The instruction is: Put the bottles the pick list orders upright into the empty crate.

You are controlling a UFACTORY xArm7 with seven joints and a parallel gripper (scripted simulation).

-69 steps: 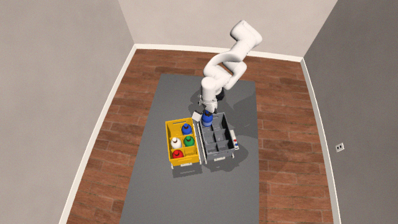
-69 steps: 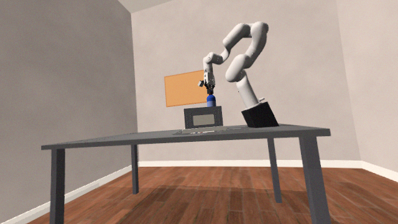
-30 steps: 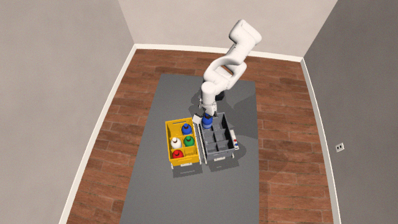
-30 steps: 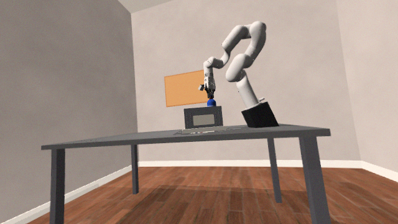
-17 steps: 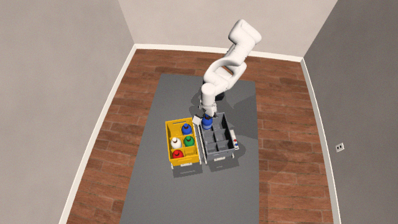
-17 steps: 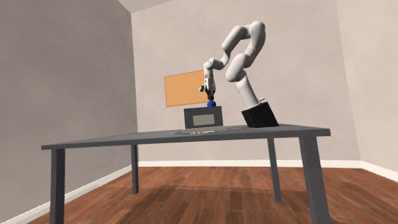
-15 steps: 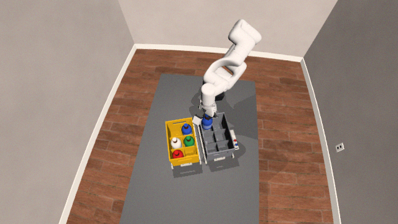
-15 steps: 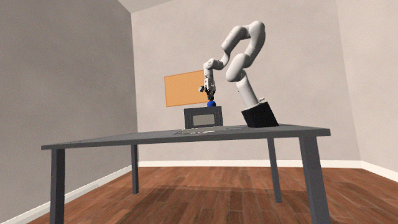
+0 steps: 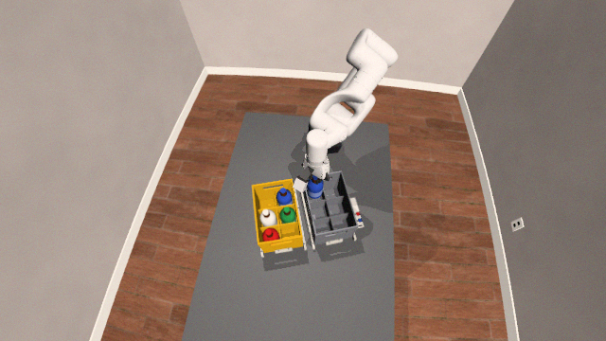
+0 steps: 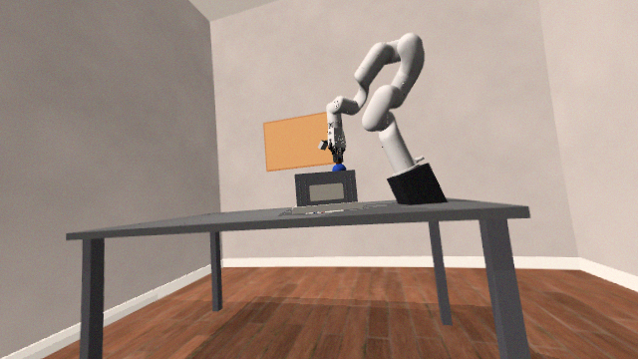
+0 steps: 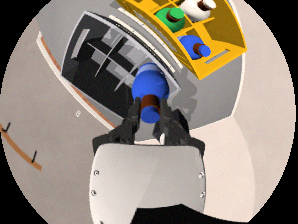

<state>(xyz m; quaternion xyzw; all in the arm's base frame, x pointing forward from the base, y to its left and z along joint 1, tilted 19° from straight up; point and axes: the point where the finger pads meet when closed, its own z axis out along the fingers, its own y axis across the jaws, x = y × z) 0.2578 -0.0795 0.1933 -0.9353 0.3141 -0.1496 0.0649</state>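
My gripper is now 8 cm short of the grey crate, 6 cm to the right of it and 17 cm above it. Round my hand: yellow crate (11 cm ahead, 17 cm to the right, 17 cm below); white bottle (11 cm ahead, 22 cm to the right, 17 cm below); green bottle (10 cm ahead, 13 cm to the right, 17 cm below).
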